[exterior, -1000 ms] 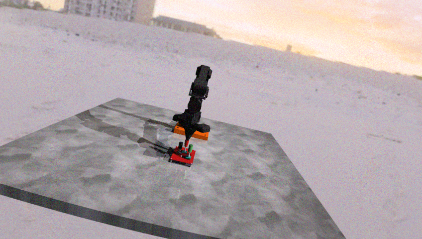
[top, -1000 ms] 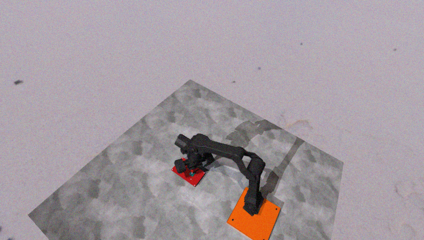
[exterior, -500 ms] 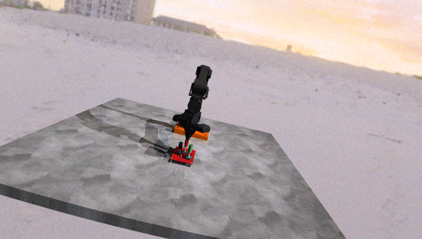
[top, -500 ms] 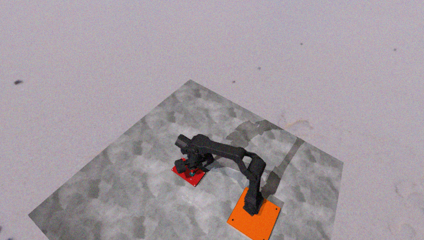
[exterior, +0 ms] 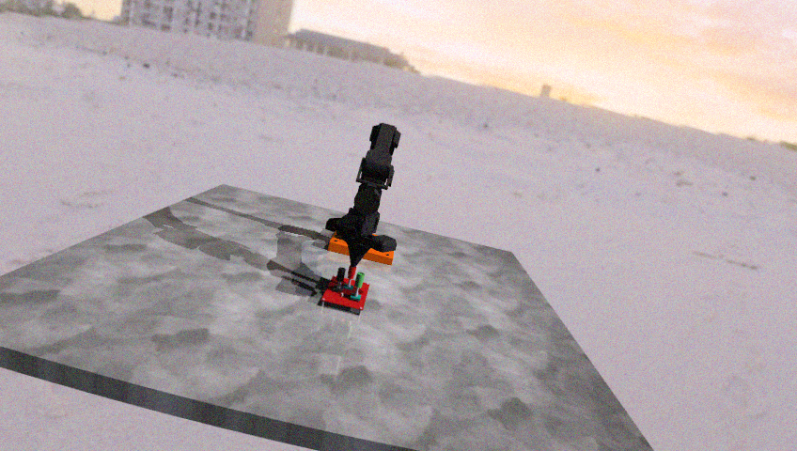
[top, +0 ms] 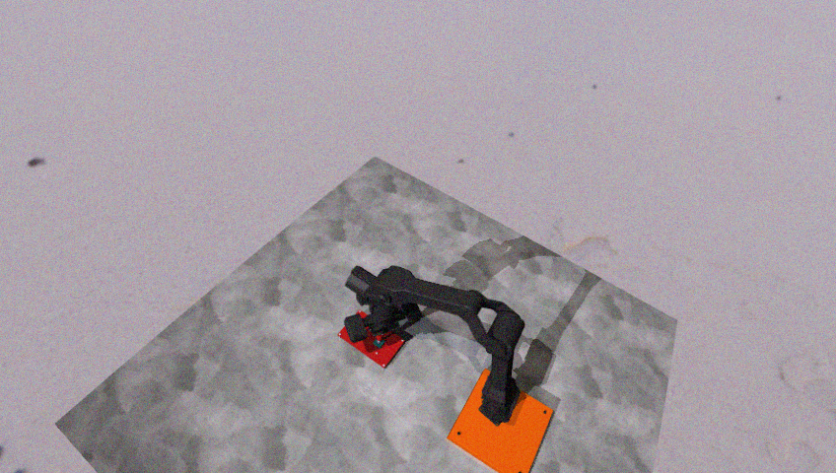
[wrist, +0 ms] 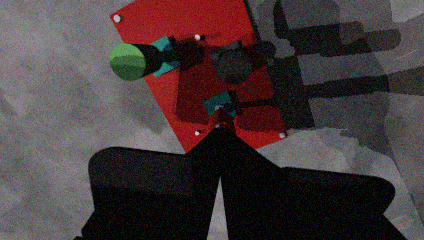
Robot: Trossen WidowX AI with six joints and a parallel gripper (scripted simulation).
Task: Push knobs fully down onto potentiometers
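My gripper tip is now 5 cm short of the green knob, 3 cm to the right of it and 1 cm above it. Also, from my gripper tip: red knob 1 cm below.
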